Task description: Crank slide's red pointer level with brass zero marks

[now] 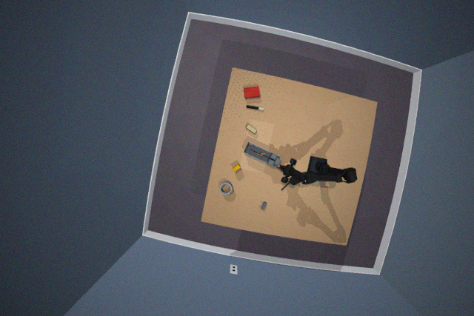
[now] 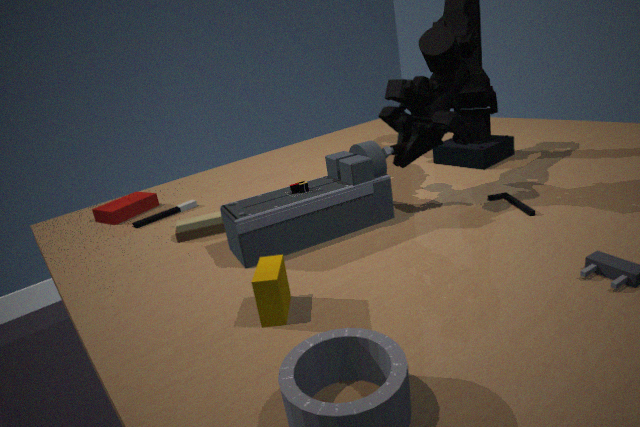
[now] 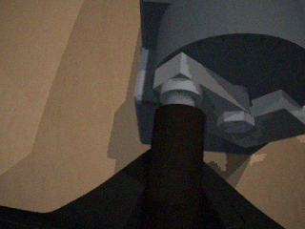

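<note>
My gripper tip is now 18 cm short of the red pointer and 4 cm to the left of it. Also, from my gripper tip: black hex key (13 cm behind, 12 cm to the left, 7 cm below); then yellow block (30 cm ahead, 13 cm to the left, 5 cm below); then black crank handle (2 cm behind, 3 cm above).
</note>
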